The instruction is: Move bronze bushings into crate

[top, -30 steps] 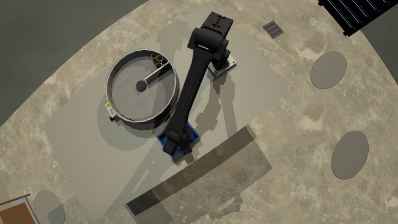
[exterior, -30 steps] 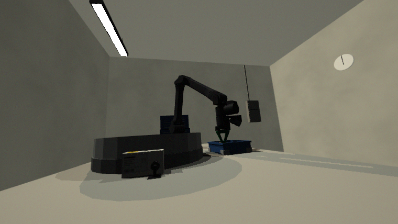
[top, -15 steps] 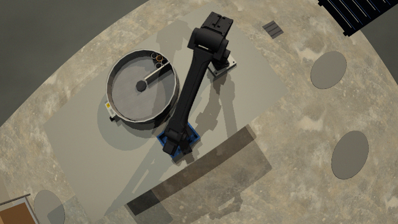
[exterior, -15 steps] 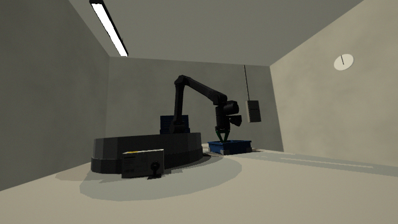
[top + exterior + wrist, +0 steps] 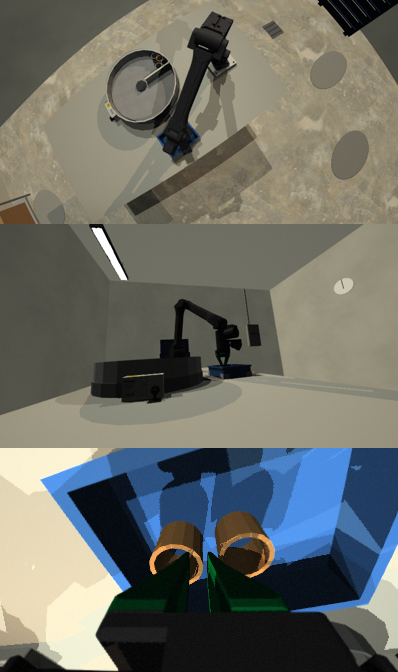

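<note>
Right now my hand is 3 cm short of the blue crate, 2 cm above it and 1 cm to the right of it. From my hand the other things lie so: turntable (34 cm to the right, 9 cm ahead, 1 cm above).
</note>
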